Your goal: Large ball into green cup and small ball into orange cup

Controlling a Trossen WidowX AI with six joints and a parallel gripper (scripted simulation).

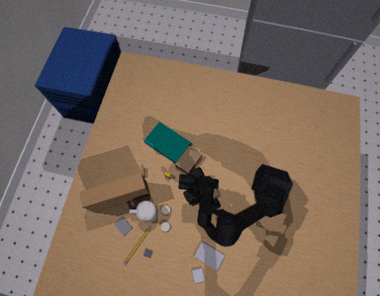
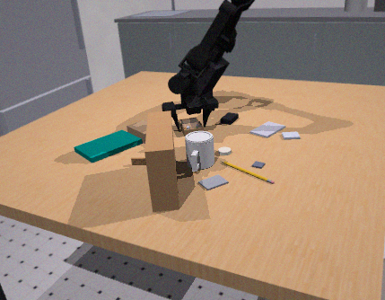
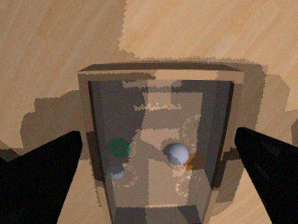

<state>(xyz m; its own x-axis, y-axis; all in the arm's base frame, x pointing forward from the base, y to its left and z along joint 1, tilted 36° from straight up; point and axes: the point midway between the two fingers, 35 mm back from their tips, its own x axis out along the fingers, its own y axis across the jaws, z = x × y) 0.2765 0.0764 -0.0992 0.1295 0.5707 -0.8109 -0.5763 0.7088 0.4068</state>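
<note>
My gripper is now 1 cm past the wooden puzzle, 1 cm to the left of it and 4 cm above it. Round my hand: black block 12 cm behind, 10 cm to the left, 3 cm below; small yellow block 17 cm ahead, 6 cm to the right, 2 cm below; small brown block 9 cm ahead, 14 cm to the right, 2 cm below.
</note>
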